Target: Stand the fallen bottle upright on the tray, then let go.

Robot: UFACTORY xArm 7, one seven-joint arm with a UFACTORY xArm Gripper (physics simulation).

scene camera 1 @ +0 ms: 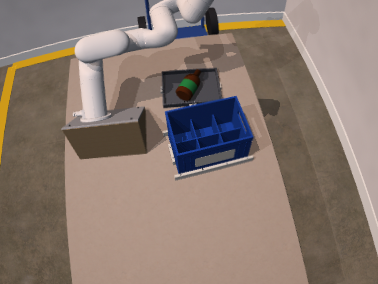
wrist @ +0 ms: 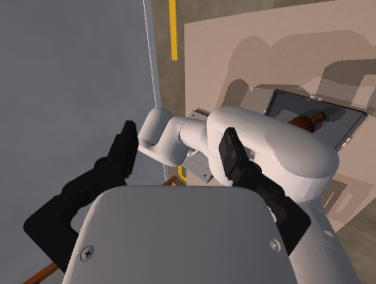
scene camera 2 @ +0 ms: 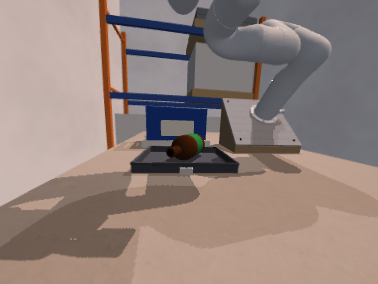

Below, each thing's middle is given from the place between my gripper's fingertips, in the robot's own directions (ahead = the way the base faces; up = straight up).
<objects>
My hand is 60 mm short of the brown bottle (scene camera 2: pixel 184 147), 150 mm to the left of it and 490 mm above it. From my hand the other things lie so: blue divided crate (scene camera 1: pixel 206 134) (80 mm ahead, 450 mm to the right, 440 mm below); then dark tray (scene camera 2: pixel 153 159) (80 mm ahead, 150 mm to the right, 520 mm below).
</objects>
